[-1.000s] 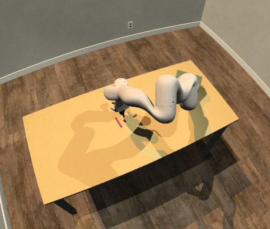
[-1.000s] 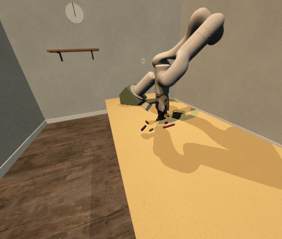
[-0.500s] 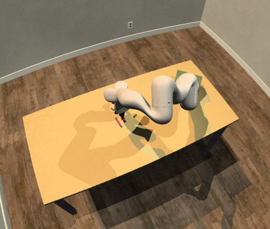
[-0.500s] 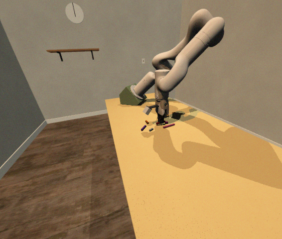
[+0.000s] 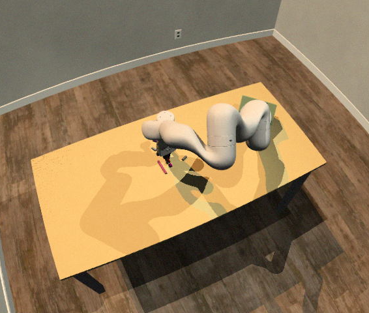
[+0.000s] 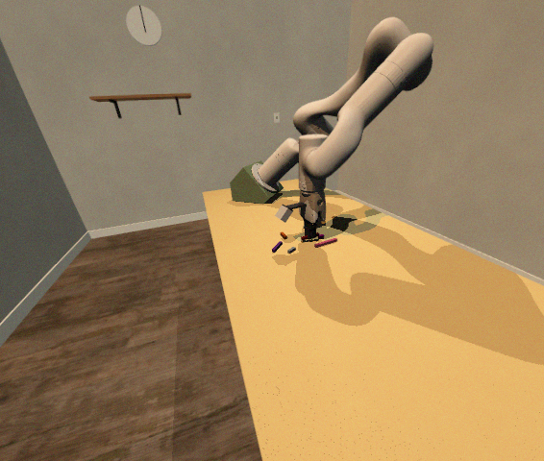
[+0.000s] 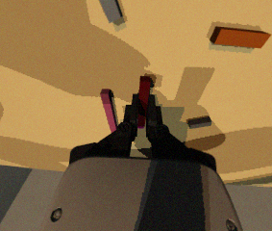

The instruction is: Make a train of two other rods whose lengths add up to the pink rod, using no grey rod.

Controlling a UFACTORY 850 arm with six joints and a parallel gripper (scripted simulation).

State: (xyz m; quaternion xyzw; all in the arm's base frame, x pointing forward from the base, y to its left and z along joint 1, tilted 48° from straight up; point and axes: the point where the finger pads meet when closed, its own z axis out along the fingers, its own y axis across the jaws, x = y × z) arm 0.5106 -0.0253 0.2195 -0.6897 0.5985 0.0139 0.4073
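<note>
My gripper is now 2 cm past the magenta rod, 4 cm to the right of it and 3 cm above it. From my hand the other things lie so: orange rod (5 cm behind, 9 cm to the right, 3 cm below); then pink rod (3 cm ahead, 5 cm to the left, 3 cm below); then red rod (2 cm below).
</note>
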